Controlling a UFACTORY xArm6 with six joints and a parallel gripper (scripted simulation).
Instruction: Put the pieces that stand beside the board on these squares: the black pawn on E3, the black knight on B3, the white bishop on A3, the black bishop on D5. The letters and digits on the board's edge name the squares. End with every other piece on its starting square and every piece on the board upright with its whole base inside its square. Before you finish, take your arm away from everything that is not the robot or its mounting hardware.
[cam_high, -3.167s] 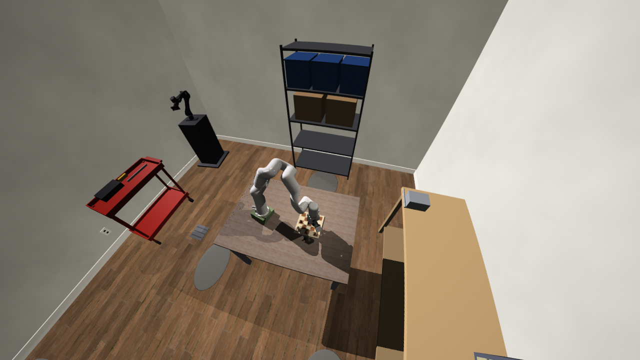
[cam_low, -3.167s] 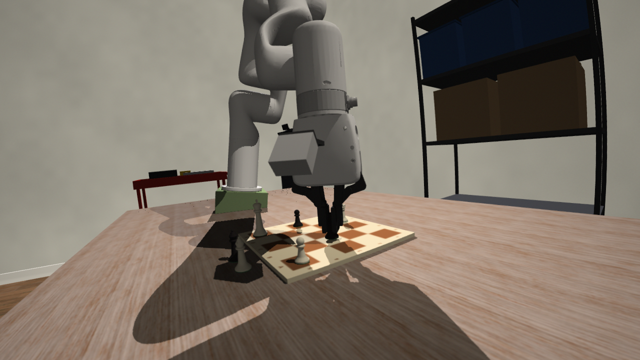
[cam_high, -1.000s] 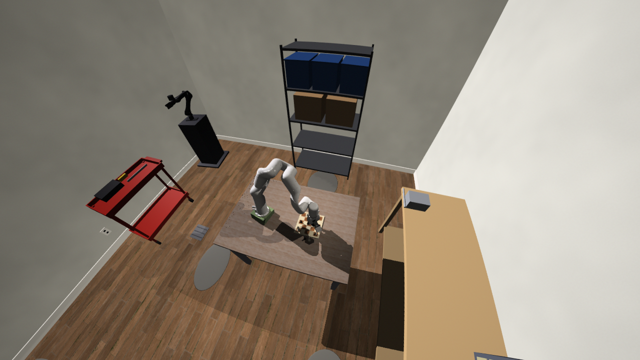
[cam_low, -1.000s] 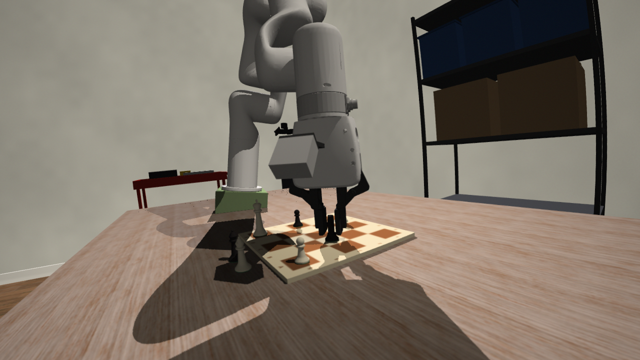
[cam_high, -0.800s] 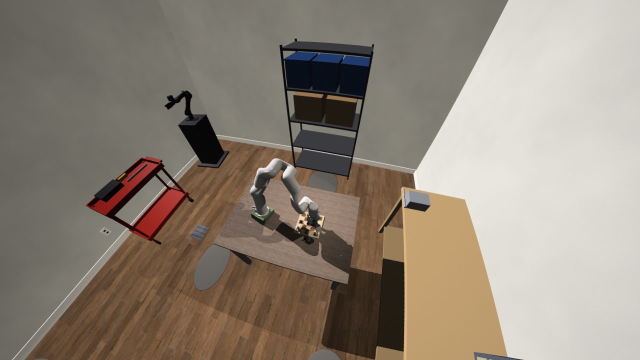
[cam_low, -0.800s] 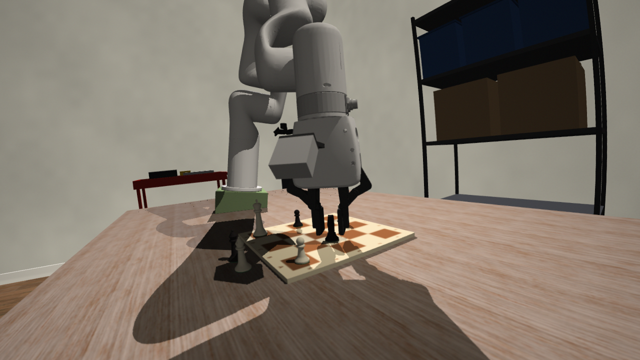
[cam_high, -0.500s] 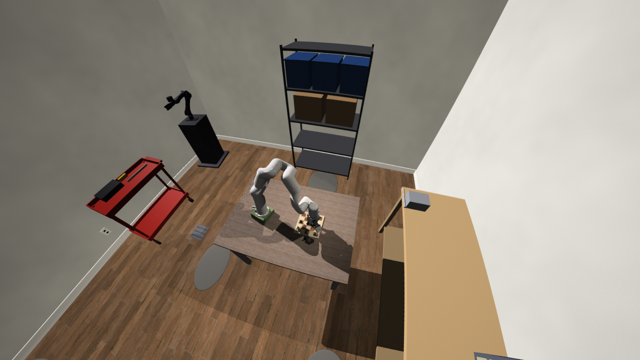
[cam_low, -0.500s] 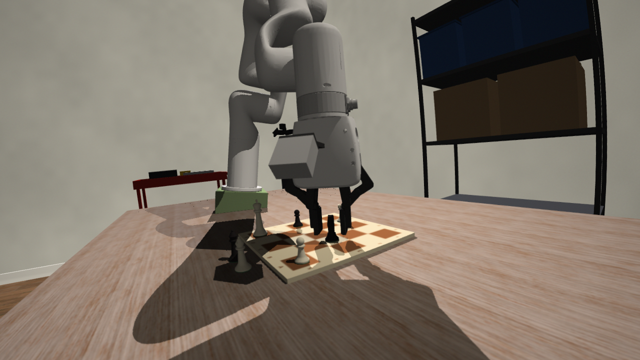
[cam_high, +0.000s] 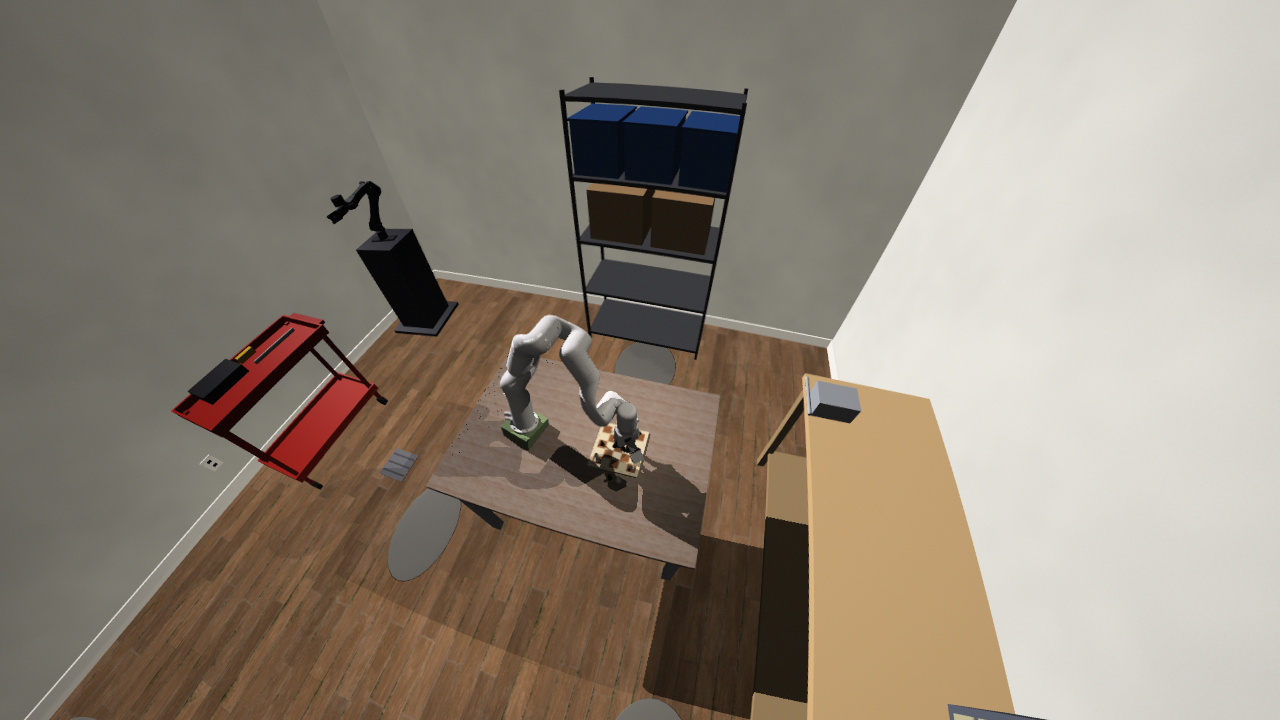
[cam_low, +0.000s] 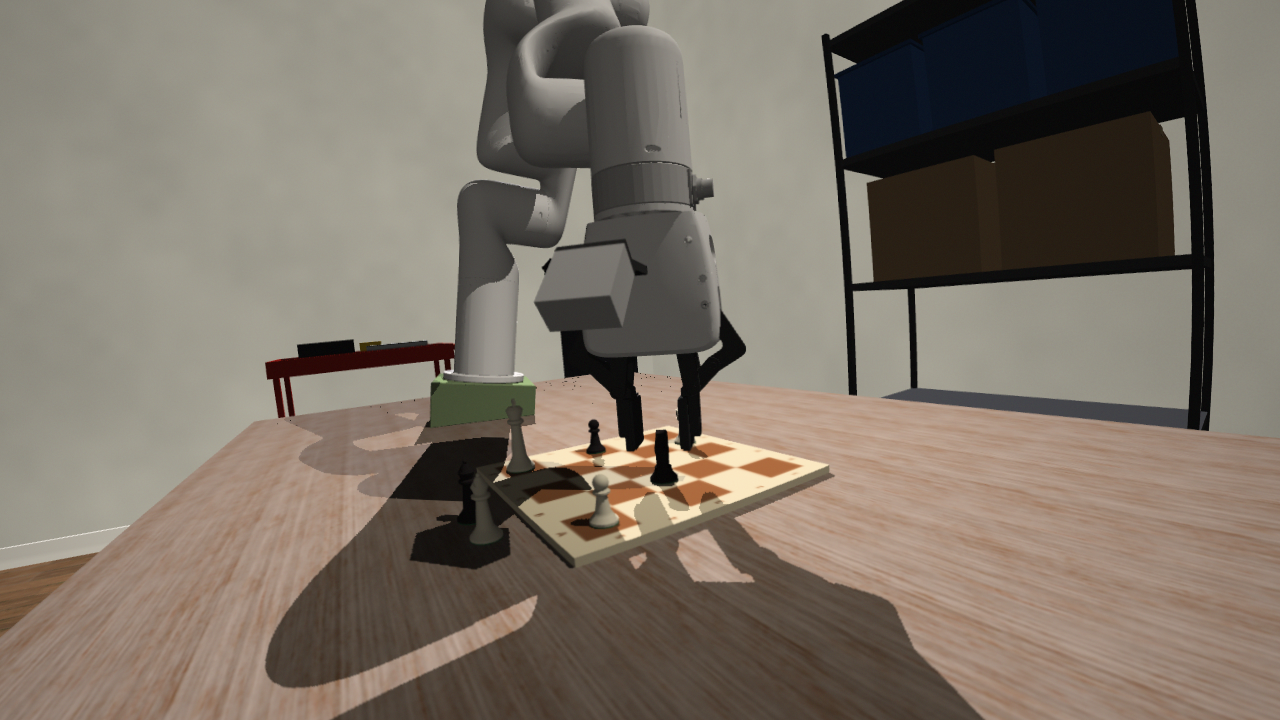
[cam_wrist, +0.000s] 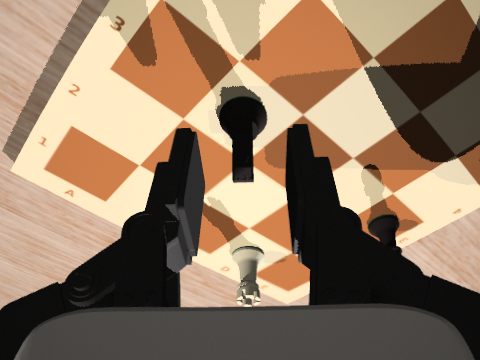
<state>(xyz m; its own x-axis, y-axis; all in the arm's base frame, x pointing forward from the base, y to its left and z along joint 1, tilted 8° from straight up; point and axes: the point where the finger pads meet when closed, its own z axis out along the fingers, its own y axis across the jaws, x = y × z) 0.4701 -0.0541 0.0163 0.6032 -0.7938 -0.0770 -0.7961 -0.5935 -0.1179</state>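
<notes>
My gripper is now 3 cm above the tall black piece. The rest, counted from my hand: black pawn (11 cm behind, 2 cm to the left, 3 cm below); then chessboard (4 cm behind, 1 cm to the left, 5 cm below); then white pawn (3 cm ahead, 8 cm to the right, 3 cm below).
</notes>
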